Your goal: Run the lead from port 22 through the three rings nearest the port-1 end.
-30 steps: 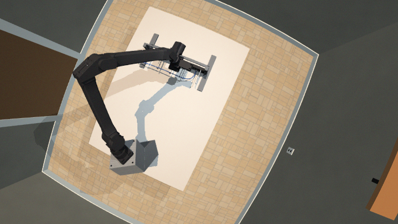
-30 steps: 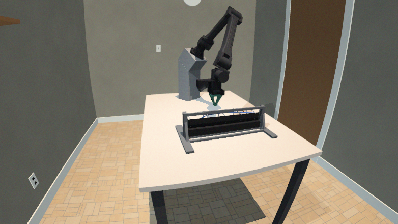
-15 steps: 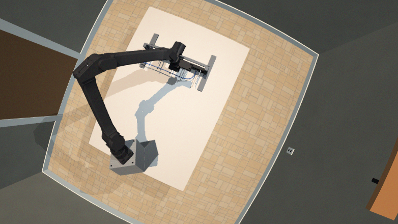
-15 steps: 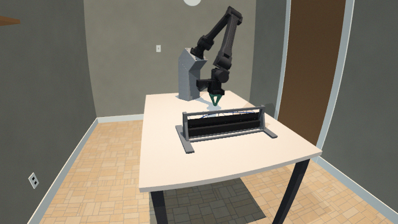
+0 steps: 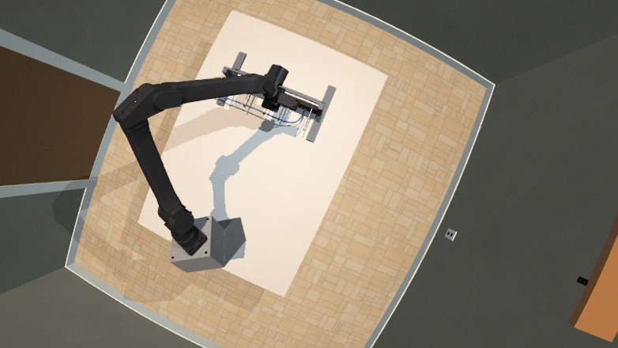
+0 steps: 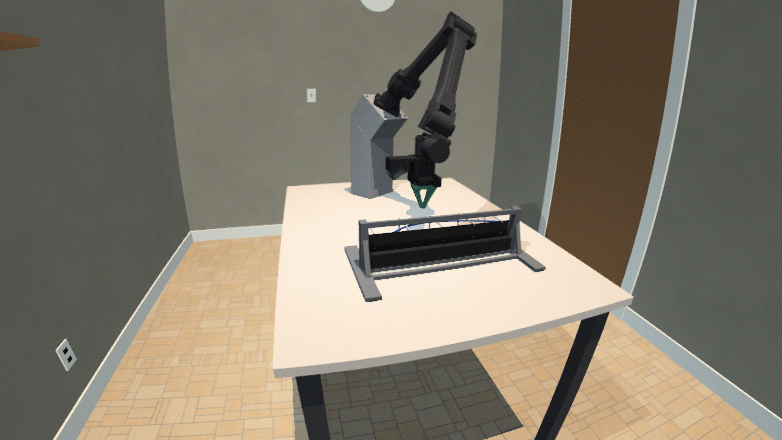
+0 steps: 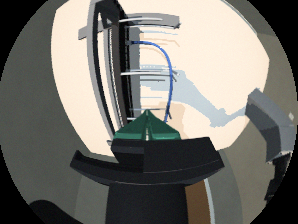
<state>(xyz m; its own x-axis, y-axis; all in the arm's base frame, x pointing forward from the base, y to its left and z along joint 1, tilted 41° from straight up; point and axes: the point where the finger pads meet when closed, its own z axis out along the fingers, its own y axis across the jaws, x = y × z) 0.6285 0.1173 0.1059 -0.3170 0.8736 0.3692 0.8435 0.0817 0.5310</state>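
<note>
Right now my hand is 40 mm short of the grey rack, 70 mm to the right of it and 80 mm above it.
</note>
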